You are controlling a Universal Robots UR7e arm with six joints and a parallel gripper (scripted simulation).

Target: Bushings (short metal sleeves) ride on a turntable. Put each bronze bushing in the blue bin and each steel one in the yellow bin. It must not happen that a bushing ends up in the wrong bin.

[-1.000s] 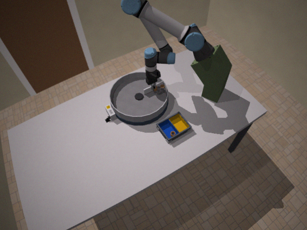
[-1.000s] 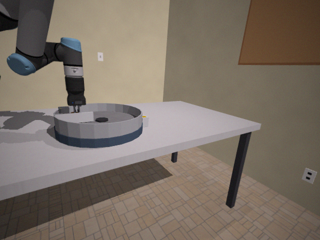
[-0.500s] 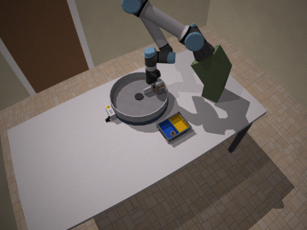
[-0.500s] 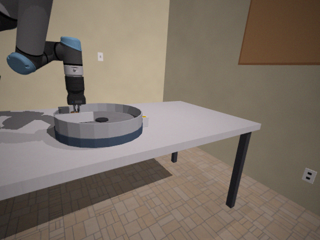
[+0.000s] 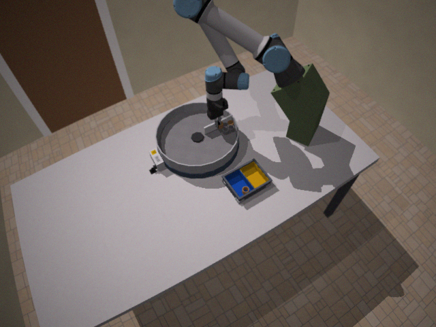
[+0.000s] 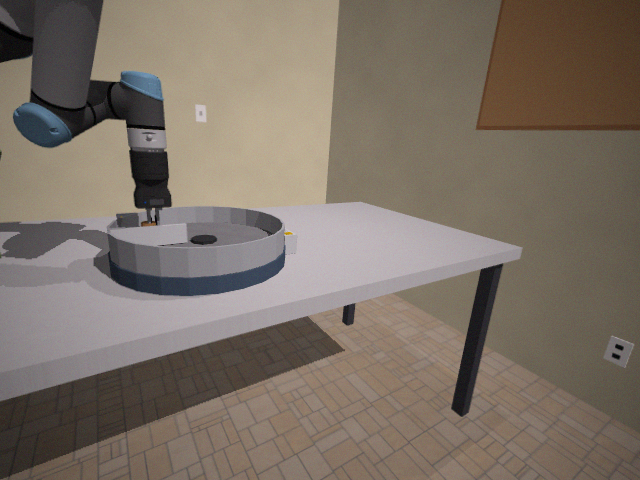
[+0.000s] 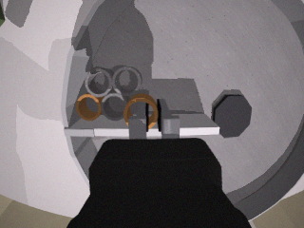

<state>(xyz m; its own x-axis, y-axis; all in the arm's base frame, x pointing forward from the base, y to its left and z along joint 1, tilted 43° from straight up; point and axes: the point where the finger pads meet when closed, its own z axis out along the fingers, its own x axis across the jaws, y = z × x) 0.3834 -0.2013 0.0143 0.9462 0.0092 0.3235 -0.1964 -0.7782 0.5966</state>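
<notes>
Right now the blue bin is 9 cm ahead of my hand, 30 cm to the left of it and 8 cm below it. From my hand the other things lie so: grey turntable: 11 cm ahead, 4 cm to the right, 5 cm below.
</notes>
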